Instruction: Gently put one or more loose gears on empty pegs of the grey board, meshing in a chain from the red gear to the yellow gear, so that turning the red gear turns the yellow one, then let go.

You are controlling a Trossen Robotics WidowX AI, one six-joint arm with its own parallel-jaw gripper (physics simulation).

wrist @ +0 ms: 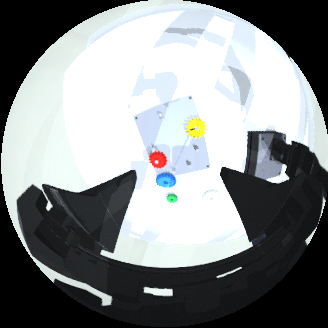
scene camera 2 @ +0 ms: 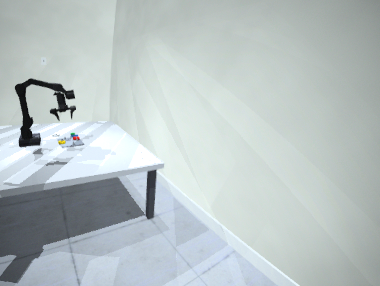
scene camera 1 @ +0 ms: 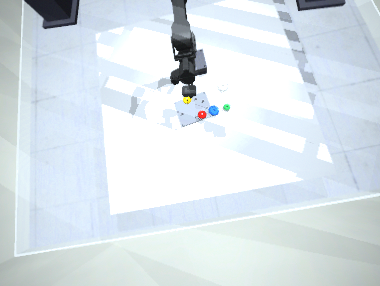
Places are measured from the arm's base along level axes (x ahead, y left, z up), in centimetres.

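Pixels of known places: gripper, fingertip midpoint: (wrist: 179,172) (scene camera 2: 65,120); arm's base, origin of the base link: (wrist: 277,149) (scene camera 2: 26,137).
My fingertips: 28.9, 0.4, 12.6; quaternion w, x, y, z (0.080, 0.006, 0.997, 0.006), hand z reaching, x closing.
For each thing: its top centre in the pictures, then the offset to it from my fingertips, as dx, dy, dz. "*": a spot on its surface instead. Level surfaces: height alone.
- grey board, middle of its top: (wrist: 173,142) (scene camera 1: 192,106) (scene camera 2: 69,138) +2.1, -0.1, -15.1
- red gear, middle of its top: (wrist: 156,160) (scene camera 1: 202,114) +7.1, +5.3, -15.7
- yellow gear, surface spot: (wrist: 196,128) (scene camera 1: 187,98) (scene camera 2: 61,140) * -3.5, -3.4, -15.1
- blue gear, middle of its top: (wrist: 164,183) (scene camera 1: 213,109) +5.1, +12.4, -15.0
- green gear, middle of its top: (wrist: 171,199) (scene camera 1: 227,106) +3.3, +20.7, -16.5
- white gear, middle of its top: (wrist: 210,198) (scene camera 1: 223,85) -10.8, +19.4, -16.5
- white table, its level: dz -18.2
The grey board (scene camera 1: 190,118) (scene camera 2: 78,143) (wrist: 148,131) lies on the table with several bare pegs. The red gear (scene camera 1: 202,115) (scene camera 2: 76,138) (wrist: 158,160) and the yellow gear (scene camera 1: 187,100) (scene camera 2: 62,142) (wrist: 196,128) sit on it, apart from each other. A blue gear (scene camera 1: 214,110) (wrist: 166,180) is at the board's edge beside the red gear; I cannot tell whether they mesh. A green gear (scene camera 1: 226,107) (wrist: 172,198) and a white gear (scene camera 1: 223,87) (wrist: 210,194) lie off the board. My gripper (scene camera 2: 65,119) (wrist: 179,172) is open and empty, high above the board.
The black arm (scene camera 1: 182,37) (scene camera 2: 24,105) reaches over the white table (scene camera 1: 150,175) (scene camera 2: 125,155) from its base. A dark block-shaped part (scene camera 1: 200,61) (wrist: 265,155) shows beside the arm, near the board.
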